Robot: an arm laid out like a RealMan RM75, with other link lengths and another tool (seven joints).
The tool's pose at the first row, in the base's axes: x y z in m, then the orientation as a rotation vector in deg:
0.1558, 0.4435, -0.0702, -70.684, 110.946, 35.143
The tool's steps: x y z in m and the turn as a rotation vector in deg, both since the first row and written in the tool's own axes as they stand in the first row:
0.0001, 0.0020, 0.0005, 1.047, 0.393, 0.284
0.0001, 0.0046, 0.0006, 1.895, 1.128, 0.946
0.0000, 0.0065, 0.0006, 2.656, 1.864, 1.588
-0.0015, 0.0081, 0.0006, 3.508, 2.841, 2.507
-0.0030, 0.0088, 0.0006, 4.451, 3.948, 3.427
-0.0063, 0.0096, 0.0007, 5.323, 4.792, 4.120
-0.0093, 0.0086, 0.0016, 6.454, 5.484, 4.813
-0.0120, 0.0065, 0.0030, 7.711, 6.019, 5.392
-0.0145, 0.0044, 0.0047, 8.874, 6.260, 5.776
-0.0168, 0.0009, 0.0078, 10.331, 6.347, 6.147
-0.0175, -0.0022, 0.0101, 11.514, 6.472, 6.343
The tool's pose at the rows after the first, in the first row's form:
0.1541, 0.4446, -0.0706, -69.986, 111.561, 34.002
0.1518, 0.4458, -0.0706, -69.243, 112.707, 33.081
0.1501, 0.4467, -0.0705, -68.564, 113.826, 32.235
0.1490, 0.4482, -0.0694, -67.688, 115.338, 31.301
0.1488, 0.4493, -0.0682, -66.805, 116.951, 30.194
0.1489, 0.4515, -0.0656, -66.029, 118.171, 29.178
0.1509, 0.4534, -0.0638, -65.002, 119.263, 27.966
0.1540, 0.4550, -0.0625, -63.914, 120.132, 26.646
0.1571, 0.4567, -0.0615, -62.920, 120.607, 25.488
0.1619, 0.4587, -0.0616, -61.670, 120.934, 24.102
0.1657, 0.4595, -0.0624, -60.777, 121.157, 22.897

